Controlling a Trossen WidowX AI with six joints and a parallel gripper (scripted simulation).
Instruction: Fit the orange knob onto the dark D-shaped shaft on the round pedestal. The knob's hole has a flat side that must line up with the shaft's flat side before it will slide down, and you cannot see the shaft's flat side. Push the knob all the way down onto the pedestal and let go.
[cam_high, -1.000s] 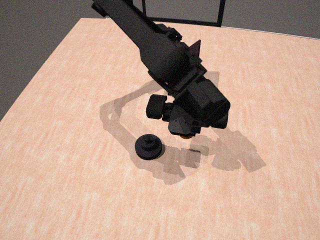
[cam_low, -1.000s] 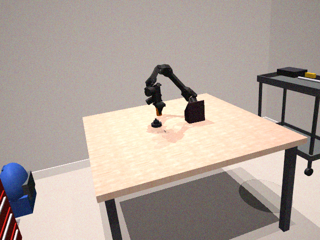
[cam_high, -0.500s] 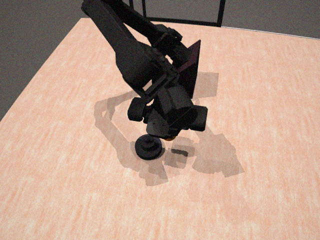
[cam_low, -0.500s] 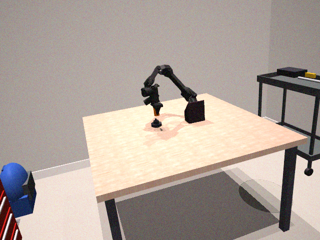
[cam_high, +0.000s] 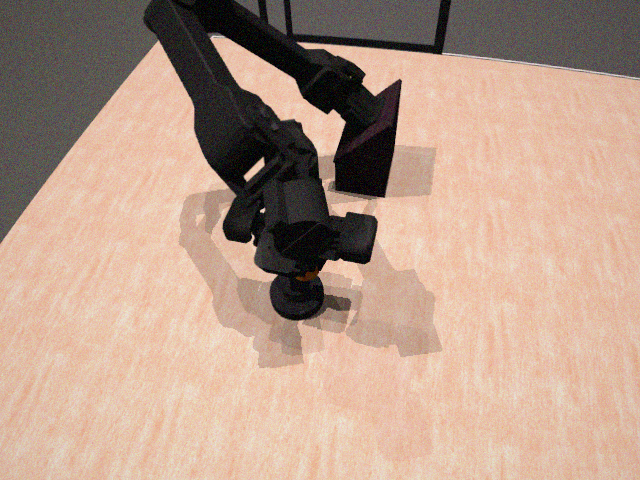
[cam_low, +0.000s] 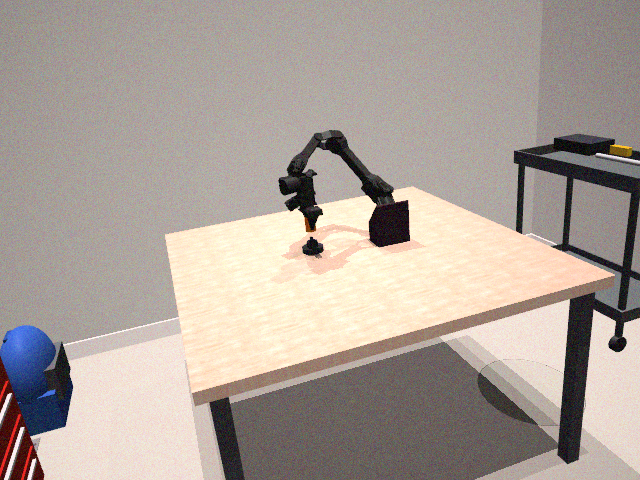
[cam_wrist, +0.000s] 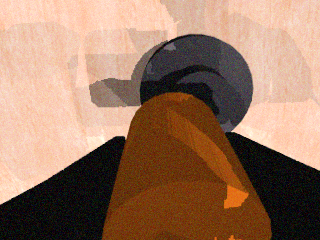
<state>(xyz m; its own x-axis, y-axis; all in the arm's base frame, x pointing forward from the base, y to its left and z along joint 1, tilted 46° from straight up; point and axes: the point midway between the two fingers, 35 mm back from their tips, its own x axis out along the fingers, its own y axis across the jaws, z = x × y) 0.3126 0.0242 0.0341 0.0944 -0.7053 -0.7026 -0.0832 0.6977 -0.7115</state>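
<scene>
The round pedestal lies 7 cm below my gripper tip and 2 cm to the right of it. The rest, counted from my gripper tip: orange knob 2 cm above.
</scene>
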